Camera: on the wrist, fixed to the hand. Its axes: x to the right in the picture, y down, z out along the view.
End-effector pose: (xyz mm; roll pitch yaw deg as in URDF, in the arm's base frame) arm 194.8 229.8 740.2 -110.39 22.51 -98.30
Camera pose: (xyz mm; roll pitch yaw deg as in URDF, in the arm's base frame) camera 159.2 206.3 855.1 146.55 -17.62 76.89
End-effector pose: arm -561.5 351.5 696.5 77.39 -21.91 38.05
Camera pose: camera -570.9 404.3 586.3 -41.03 17.67 -136.50
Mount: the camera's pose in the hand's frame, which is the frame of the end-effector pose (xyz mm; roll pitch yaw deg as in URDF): -17.8 -98.6 -70.6 34.66 -5.98 177.07
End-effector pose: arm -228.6 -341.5 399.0 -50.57 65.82 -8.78
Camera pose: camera -225.5 -460.5 428.1 100.13 -66.51 154.79
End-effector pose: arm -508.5 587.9 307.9 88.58 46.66 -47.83
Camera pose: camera -515.2 696.8 252.0 -60.84 -49.38 141.26
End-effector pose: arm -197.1 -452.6 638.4 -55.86 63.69 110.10
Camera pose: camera -100.5 -385.6 673.0 103.92 -63.85 -84.99
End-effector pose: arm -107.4 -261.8 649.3 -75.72 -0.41 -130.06
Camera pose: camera -166.6 -188.1 727.3 110.10 1.76 43.42
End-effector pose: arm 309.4 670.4 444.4 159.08 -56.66 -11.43
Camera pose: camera 297.9 792.4 446.4 -116.00 60.84 178.58
